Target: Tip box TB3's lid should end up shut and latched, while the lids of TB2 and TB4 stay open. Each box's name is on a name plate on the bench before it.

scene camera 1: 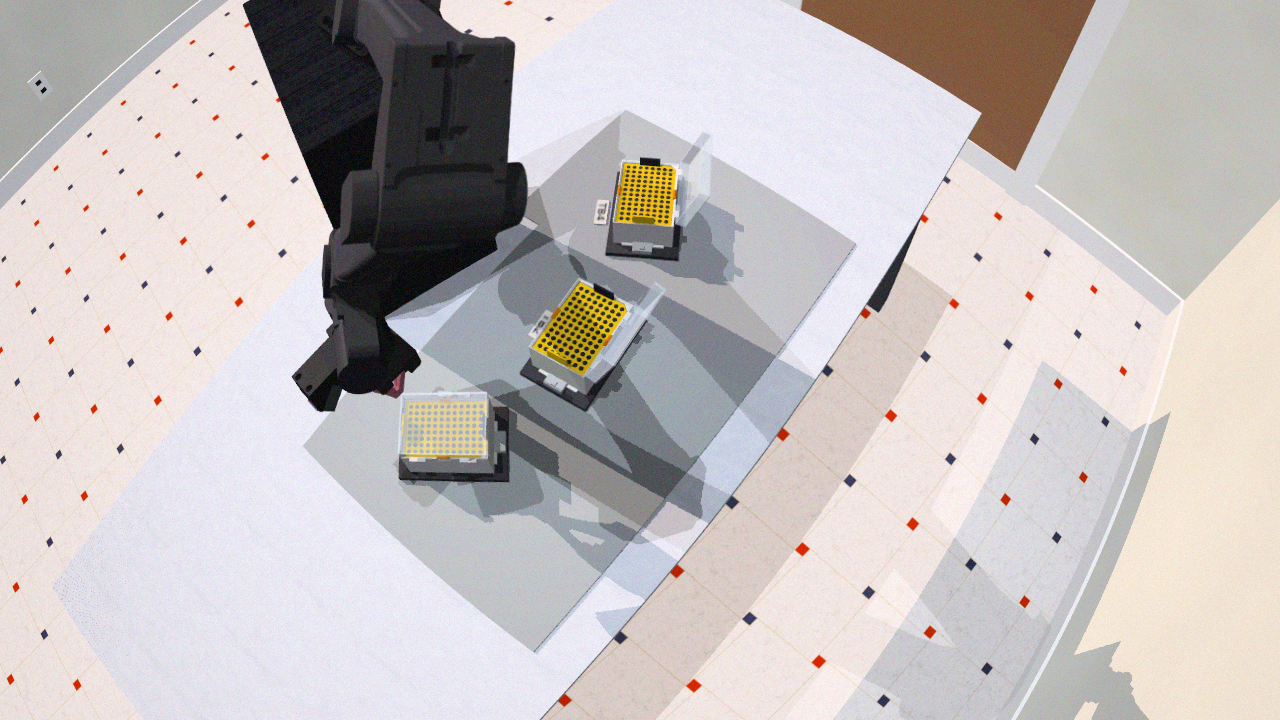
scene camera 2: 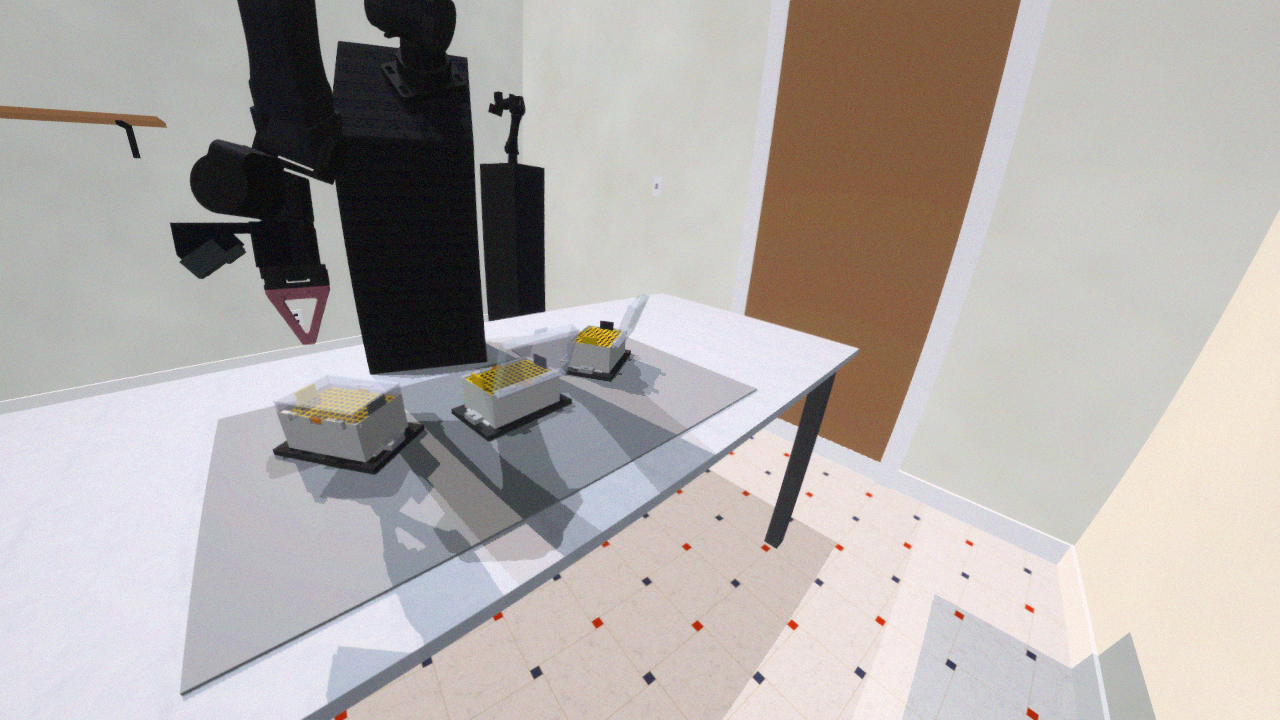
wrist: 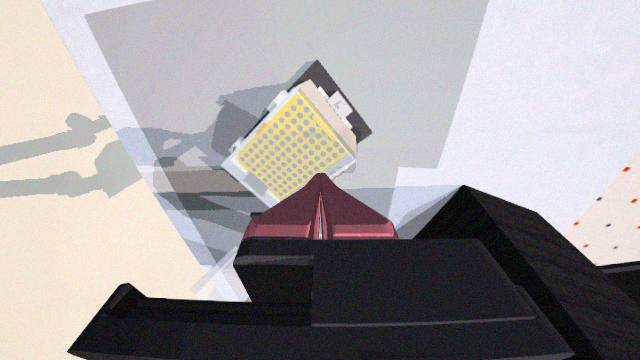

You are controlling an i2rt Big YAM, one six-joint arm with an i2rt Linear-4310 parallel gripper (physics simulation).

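Seen in the pictures: gripper, fingertip midpoint: [scene camera 1: 398, 393] [scene camera 2: 309, 344] [wrist: 320, 180]; arm's base, origin of the base link: [scene camera 2: 425, 81].
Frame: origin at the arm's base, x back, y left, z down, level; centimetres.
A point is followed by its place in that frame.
Note:
The tip box nearest the camera [scene camera 1: 444, 432] {x -16.7, y -30.9, z 45.6 cm} [scene camera 2: 331, 436] {x -19.7, y -33.9, z 47.5 cm} [wrist: 295, 145] {x -15.3, y -31.2, z 45.6 cm}, with yellow tips, has its clear lid down over the top; whether it is latched I cannot tell. Its name plate is not visible in the scene views. The middle box [scene camera 1: 581, 326] [scene camera 2: 512, 400] {x -32.4, y -15.1, z 47.2 cm} has its clear lid [scene camera 1: 631, 324] {x -36.4, y -13.7, z 36.9 cm} standing open; its name plate [scene camera 1: 539, 324] {x -21.9, y -9.9, z 51.2 cm} is too small to read surely. The far box, TB4 [scene camera 1: 646, 192] [scene camera 2: 597, 354] {x -33.6, y 6.8, z 47.0 cm}, has its lid [scene camera 1: 696, 183] {x -37.5, y 13.5, z 41.9 cm} [scene camera 2: 634, 312] {x -40.1, y 8.2, z 38.0 cm} open. My gripper [scene camera 1: 398, 390] {x -11.5, y -30.4, z 38.3 cm} [scene camera 2: 307, 341] {x -11.5, y -30.4, z 38.3 cm} [wrist: 320, 180] {x -11.5, y -30.4, z 38.3 cm} is shut and empty, above the nearest box's back side.
The boxes stand on dark bases on a grey mat [scene camera 1: 528, 591] {x -32.8, y -46.4, z 51.3 cm} [scene camera 2: 259, 591] {x -31.6, y -47.6, z 51.4 cm} on the white bench [scene camera 1: 205, 582] {x 15.2, y -66.2, z 51.6 cm} [scene camera 2: 71, 501] {x -0.7, y -55.4, z 51.7 cm}. A black pedestal [scene camera 2: 407, 241] {x -3.6, y -8.8, z 27.5 cm} rises behind the boxes. The open lids stick up beside the middle and far boxes.

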